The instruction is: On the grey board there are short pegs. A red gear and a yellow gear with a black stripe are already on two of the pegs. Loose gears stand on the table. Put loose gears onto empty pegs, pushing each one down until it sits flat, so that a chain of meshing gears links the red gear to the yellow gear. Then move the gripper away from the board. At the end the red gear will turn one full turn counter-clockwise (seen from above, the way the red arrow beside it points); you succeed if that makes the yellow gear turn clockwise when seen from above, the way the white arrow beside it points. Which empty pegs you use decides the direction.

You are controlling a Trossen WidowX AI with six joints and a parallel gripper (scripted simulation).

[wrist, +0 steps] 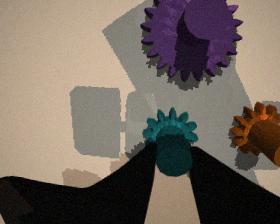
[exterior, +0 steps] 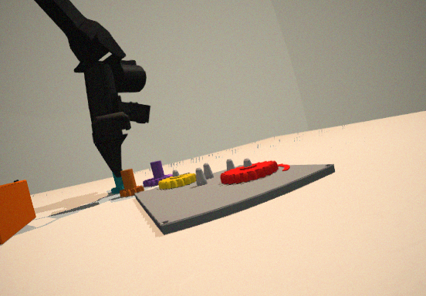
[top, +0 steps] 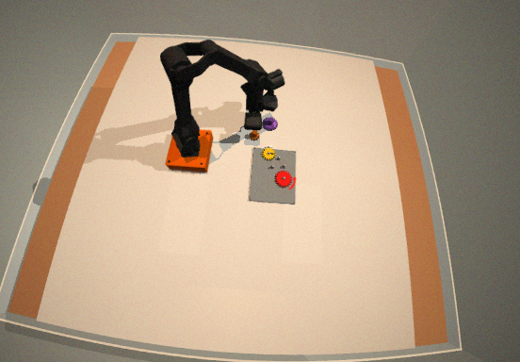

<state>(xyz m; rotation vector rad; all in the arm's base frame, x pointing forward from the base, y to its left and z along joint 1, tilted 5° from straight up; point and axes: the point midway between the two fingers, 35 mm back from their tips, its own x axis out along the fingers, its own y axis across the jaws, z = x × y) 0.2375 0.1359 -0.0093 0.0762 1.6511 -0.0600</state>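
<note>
The red gear lies 25 cm to the right of my gripper tip, 10 cm ahead of it and 1 cm below it. Also, from my gripper tip: purple gear: 7 cm ahead, 1 cm to the right, 1 cm below; then orange gear: 7 cm to the right, 1 cm below; then teal gear: 1 cm below.
</note>
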